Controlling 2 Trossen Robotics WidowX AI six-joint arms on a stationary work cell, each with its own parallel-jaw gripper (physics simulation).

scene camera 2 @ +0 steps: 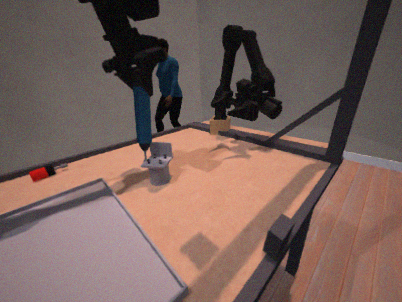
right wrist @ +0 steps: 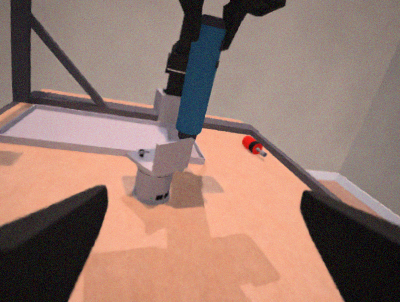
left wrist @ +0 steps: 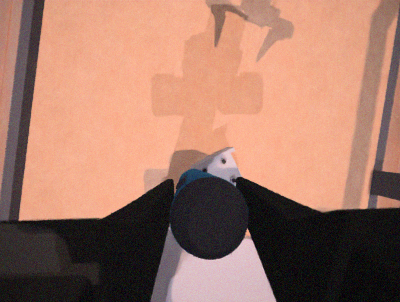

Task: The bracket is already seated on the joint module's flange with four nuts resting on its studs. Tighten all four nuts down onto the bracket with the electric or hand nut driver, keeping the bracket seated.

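Frame: origin at the left arm's base, x ahead, y left, z up, level; millimetres.
Seen in the pictures: left gripper, fingertip midpoint: (scene camera 2: pixel 146 95) (right wrist: pixel 210 45) (left wrist: pixel 205 184); right gripper, fingertip midpoint: (scene camera 2: pixel 219 109) (right wrist: pixel 206 197); left arm's base at its link origin: (right wrist: pixel 174 93); right arm's base at its link origin: (scene camera 2: pixel 220 118).
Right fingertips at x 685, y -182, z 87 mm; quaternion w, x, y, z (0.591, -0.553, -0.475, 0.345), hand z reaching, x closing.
Offsets run from my right fingertips to a thing's top centre.
The blue nut driver @(107 mm up, 254 mm back, 86 mm left) (scene camera 2: pixel 143 117) (left wrist: pixel 209 220) (right wrist: pixel 201 80) is held nearly upright in my left gripper (scene camera 2: pixel 142 92) (right wrist: pixel 210 45), which is shut on it. Its thin tip reaches down to the left side of the bracket (scene camera 2: pixel 161 149) (left wrist: pixel 218 163) (right wrist: pixel 172 156) in the scene view; whether it sits on a nut is unclear. The bracket rests on the joint module @(101 mm down, 254 mm back, 45 mm left) (scene camera 2: pixel 160 175) (right wrist: pixel 152 187). Small dark nuts @(99 mm down, 261 mm back, 21 mm left) (scene camera 2: pixel 160 161) (left wrist: pixel 223 161) (right wrist: pixel 142 152) show on its flat plate; their tightness cannot be told. My right gripper (right wrist: pixel 206 197) is open and empty, away from the bracket.
A red hand driver @(141 mm down, 456 mm back, 381 mm left) (scene camera 2: pixel 39 174) (right wrist: pixel 251 145) lies on the table near the edge. A grey tray @(159 mm down, 500 mm back, 9 mm right) (scene camera 2: pixel 144 235) (right wrist: pixel 75 148) lies beside the module. A tan block @(98 mm down, 246 mm ahead, 163 mm left) (scene camera 2: pixel 220 125) is by the right arm. A frame post (scene camera 2: pixel 357 75) rises at a corner. A person (scene camera 2: pixel 169 77) stands beyond the table.
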